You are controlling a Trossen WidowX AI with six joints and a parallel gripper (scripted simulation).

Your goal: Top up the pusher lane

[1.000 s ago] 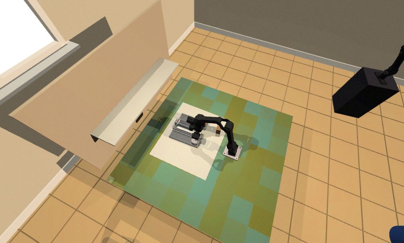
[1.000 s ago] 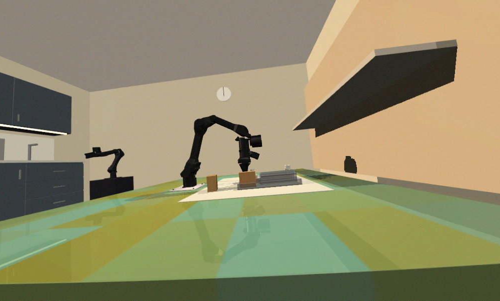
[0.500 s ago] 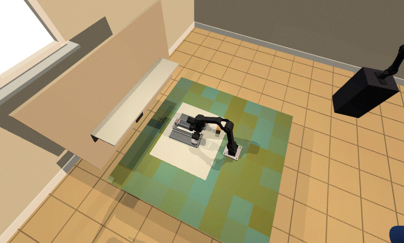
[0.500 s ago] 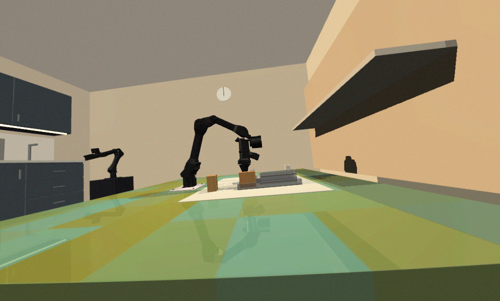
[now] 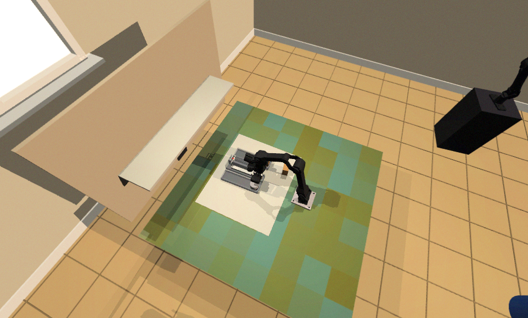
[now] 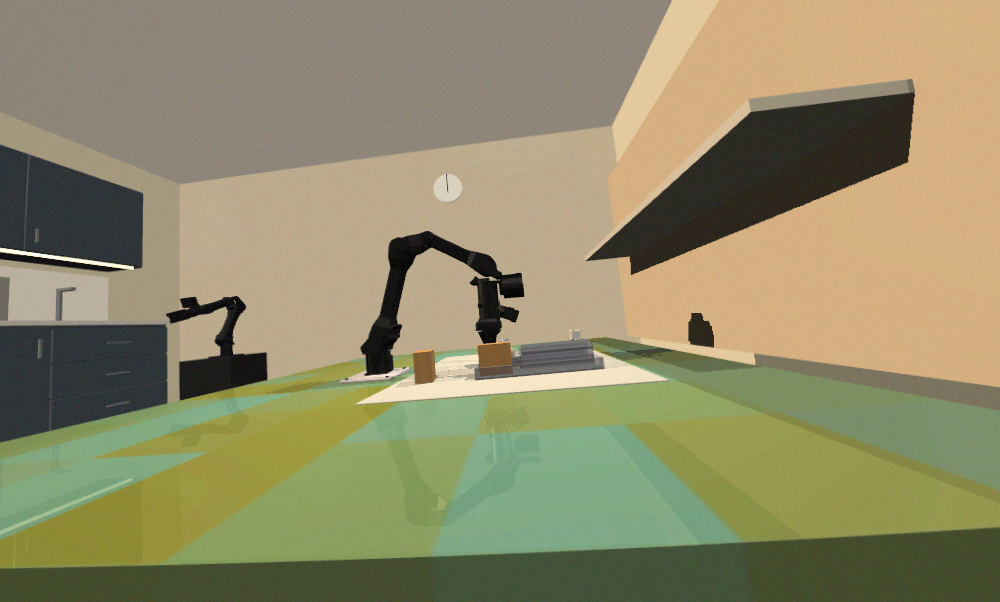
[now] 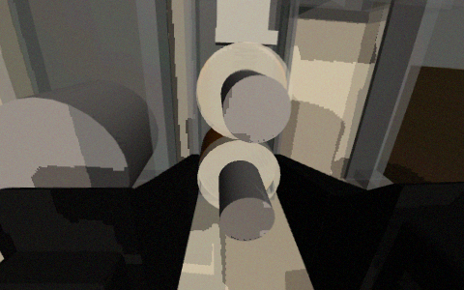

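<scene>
Now: the wide grey cylinder 2 cm ahead of my gripper tip and 8 cm to the left of it. Also, from my gripper tip: wall shelf 50 cm ahead, 4 cm to the right, 34 cm above; lane rack 14 cm ahead, 4 cm to the right, 1 cm below; brown box 13 cm to the right, 1 cm above.
</scene>
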